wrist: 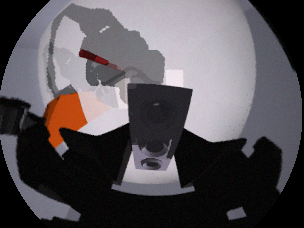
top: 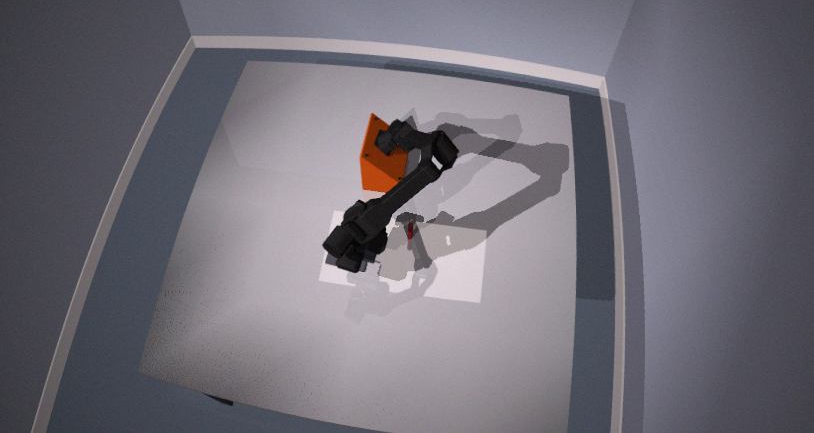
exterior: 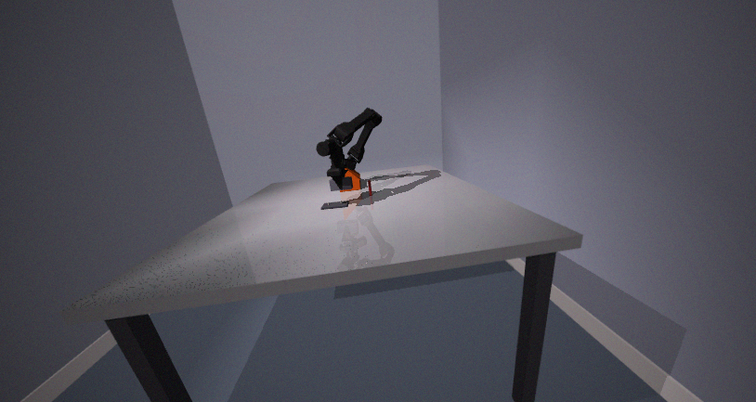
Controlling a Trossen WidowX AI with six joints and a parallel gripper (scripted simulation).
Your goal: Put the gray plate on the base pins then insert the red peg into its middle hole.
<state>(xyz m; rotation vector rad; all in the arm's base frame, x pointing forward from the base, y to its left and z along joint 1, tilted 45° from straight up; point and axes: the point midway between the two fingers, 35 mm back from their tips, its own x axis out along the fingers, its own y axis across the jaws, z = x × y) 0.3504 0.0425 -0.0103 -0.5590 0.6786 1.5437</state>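
The red peg is 120 mm to the left of my gripper tip, 120 mm behind it and 50 mm below it. Also, from my gripper tip: gray plate: 30 mm above.
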